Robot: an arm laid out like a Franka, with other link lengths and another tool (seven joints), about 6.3 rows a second.
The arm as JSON. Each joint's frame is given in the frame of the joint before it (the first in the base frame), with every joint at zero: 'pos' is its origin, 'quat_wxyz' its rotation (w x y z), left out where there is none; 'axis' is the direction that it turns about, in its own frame. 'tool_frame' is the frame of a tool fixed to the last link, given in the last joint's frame.
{
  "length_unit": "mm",
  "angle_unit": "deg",
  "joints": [
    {
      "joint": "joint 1",
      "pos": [
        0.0,
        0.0,
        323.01
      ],
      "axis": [
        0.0,
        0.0,
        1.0
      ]
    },
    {
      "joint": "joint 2",
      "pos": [
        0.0,
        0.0,
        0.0
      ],
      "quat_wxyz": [
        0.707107,
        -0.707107,
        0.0,
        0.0
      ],
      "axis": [
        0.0,
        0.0,
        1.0
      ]
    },
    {
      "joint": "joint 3",
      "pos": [
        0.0,
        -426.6,
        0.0
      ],
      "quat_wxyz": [
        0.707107,
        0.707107,
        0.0,
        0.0
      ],
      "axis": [
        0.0,
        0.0,
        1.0
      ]
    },
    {
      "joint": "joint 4",
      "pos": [
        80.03,
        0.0,
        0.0
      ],
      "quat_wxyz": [
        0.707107,
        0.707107,
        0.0,
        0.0
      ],
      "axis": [
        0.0,
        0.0,
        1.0
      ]
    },
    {
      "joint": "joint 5",
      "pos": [
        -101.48,
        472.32,
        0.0
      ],
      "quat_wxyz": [
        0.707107,
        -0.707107,
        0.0,
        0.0
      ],
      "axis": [
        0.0,
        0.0,
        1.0
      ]
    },
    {
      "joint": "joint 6",
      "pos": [
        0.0,
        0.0,
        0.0
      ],
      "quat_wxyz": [
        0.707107,
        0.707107,
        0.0,
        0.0
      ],
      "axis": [
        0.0,
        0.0,
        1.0
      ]
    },
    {
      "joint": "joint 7",
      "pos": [
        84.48,
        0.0,
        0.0
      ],
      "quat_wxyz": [
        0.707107,
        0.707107,
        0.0,
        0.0
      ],
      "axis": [
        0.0,
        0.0,
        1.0
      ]
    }
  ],
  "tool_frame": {
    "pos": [
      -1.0,
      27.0,
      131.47
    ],
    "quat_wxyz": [
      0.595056,
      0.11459,
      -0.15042,
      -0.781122
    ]
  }
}
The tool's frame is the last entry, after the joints.
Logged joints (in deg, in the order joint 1, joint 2, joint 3, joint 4, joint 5, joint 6, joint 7), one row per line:
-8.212, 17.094, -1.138, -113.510, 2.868, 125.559, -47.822
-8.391, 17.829, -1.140, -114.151, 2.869, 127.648, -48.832
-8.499, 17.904, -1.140, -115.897, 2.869, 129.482, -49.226
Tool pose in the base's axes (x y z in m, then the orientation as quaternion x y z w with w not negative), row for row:
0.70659, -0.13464, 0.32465, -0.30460, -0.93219, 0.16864, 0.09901
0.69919, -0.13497, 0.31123, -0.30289, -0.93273, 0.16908, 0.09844
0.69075, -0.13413, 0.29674, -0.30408, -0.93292, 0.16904, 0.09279
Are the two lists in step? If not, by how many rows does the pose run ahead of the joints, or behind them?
The pose runs 1 row ahead of the joints: the pose in row i belongs to the joints in row i + 1.
